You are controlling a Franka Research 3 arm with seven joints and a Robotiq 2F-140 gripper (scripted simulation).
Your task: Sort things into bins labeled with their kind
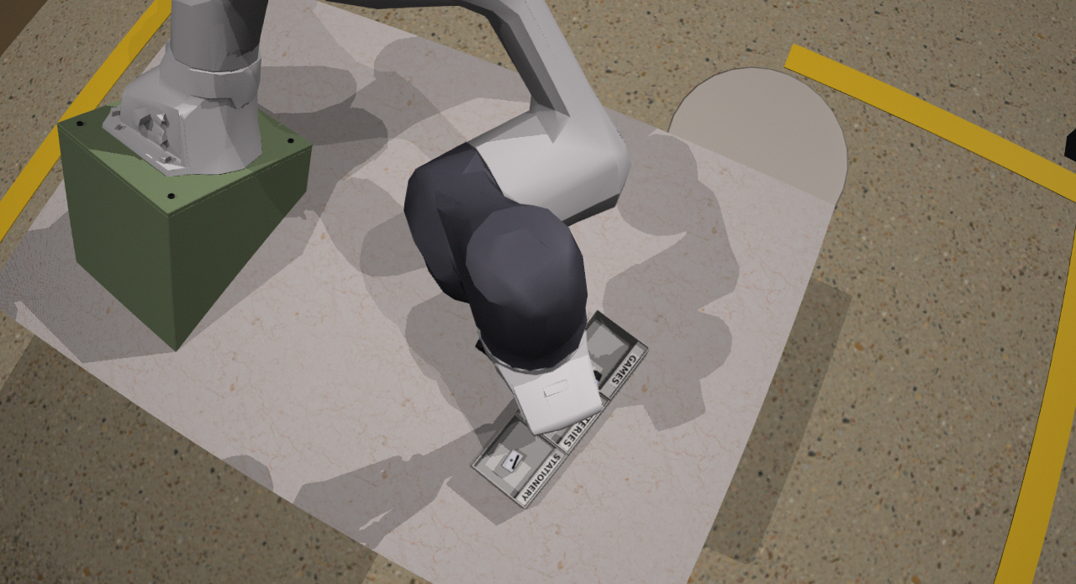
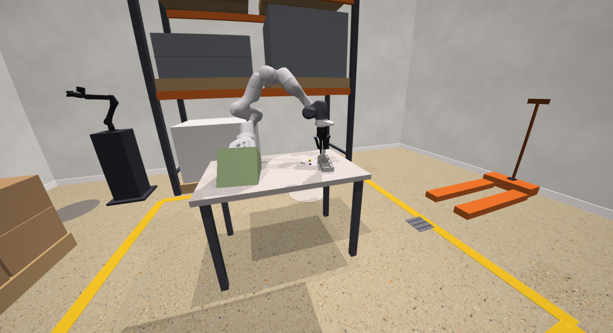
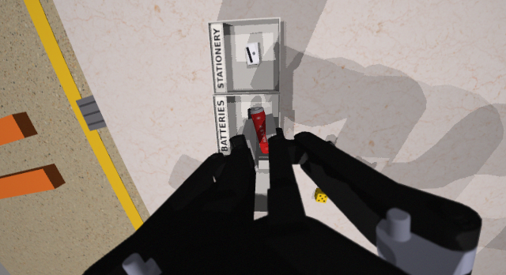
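Right now the black battery is 90 mm below my hand, 20 mm ahead of it and 10 mm to the left of it. Round my hand: black nut: 100 mm below, 80 mm behind, 70 mm to the left; red battery: 30 mm below; yellow die: 150 mm to the left, 90 mm below, 50 mm behind.
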